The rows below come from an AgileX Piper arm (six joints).
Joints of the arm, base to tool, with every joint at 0 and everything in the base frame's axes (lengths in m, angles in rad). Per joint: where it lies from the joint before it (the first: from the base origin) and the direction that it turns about. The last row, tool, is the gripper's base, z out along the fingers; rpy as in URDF.
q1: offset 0 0 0.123 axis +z
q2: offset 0 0 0 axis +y
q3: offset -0.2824 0 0.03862 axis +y
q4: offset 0.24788 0 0.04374 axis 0.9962 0 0.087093
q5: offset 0 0 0 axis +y
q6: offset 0.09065 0 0.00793 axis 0.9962 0 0.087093
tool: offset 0 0 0 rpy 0 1.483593 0
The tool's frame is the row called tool.
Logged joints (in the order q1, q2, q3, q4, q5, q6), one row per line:
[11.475 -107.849 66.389 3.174 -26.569 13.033]
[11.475 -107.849 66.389 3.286 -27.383 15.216]
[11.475 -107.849 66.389 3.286 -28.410 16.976]
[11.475 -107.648 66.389 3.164 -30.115 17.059]
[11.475 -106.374 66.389 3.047 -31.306 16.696]
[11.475 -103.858 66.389 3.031 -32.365 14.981]
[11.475 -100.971 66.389 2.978 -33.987 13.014]
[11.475 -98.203 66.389 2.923 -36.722 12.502]
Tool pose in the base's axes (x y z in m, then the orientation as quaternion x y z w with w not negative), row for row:
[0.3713 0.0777 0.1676 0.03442 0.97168 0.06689 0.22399]
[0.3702 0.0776 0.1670 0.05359 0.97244 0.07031 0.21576]
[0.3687 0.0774 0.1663 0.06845 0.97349 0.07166 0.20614]
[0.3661 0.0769 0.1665 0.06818 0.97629 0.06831 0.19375]
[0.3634 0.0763 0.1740 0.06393 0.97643 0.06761 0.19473]
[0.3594 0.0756 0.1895 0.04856 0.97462 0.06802 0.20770]
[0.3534 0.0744 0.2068 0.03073 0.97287 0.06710 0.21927]
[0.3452 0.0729 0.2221 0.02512 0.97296 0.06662 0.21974]
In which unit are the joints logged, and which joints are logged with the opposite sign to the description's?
The joints are logged in degrees. Opposite sign: q2, q3, q5.
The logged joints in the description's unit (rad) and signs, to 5 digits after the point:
[0.20028 1.88232 -1.15871 0.05540 0.46372 0.22747]
[0.20028 1.88232 -1.15871 0.05735 0.47792 0.26557]
[0.20028 1.88232 -1.15871 0.05735 0.49585 0.29629]
[0.20028 1.87881 -1.15871 0.05522 0.52561 0.29774]
[0.20028 1.85658 -1.15871 0.05318 0.54639 0.29140]
[0.20028 1.81266 -1.15871 0.05290 0.56488 0.26147]
[0.20028 1.76228 -1.15871 0.05198 0.59319 0.22714]
[0.20028 1.71397 -1.15871 0.05102 0.64092 0.21820]

